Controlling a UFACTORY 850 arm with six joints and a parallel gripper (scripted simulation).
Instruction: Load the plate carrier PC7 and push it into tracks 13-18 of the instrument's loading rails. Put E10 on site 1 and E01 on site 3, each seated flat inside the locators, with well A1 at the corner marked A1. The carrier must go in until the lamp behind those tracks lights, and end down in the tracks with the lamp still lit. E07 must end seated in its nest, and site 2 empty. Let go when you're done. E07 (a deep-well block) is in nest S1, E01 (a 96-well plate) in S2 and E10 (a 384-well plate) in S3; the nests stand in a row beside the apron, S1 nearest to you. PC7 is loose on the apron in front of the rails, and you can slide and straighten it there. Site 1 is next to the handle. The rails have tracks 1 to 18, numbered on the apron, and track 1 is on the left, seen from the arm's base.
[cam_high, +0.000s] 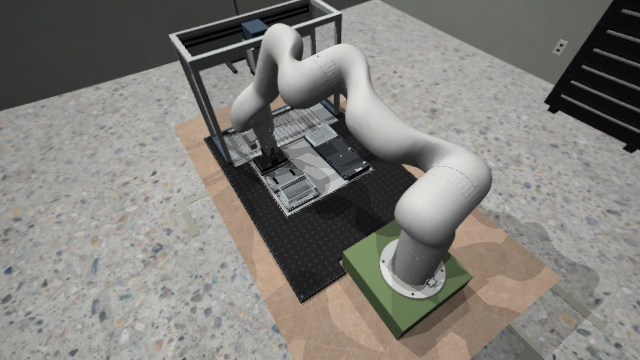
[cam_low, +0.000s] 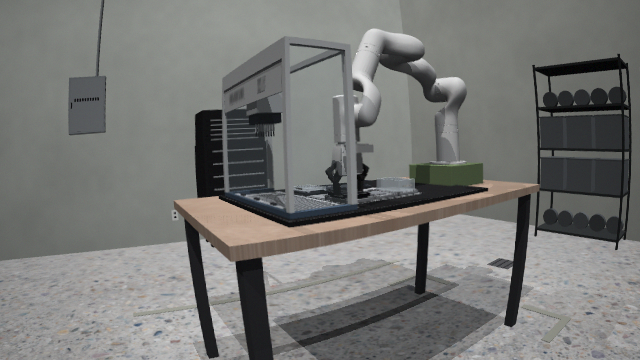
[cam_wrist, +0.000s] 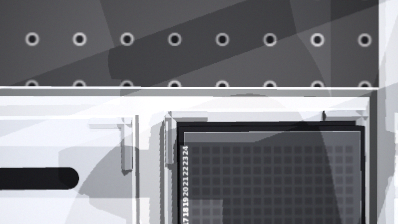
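Right now my hand is 10 mm above the dark 384-well plate E10. Also, from my hand: nest S2: 110 mm behind, 20 mm below; then deep-well block E07: 220 mm behind; then 96-well plate E01: 10 mm behind, 260 mm to the right, 10 mm below.
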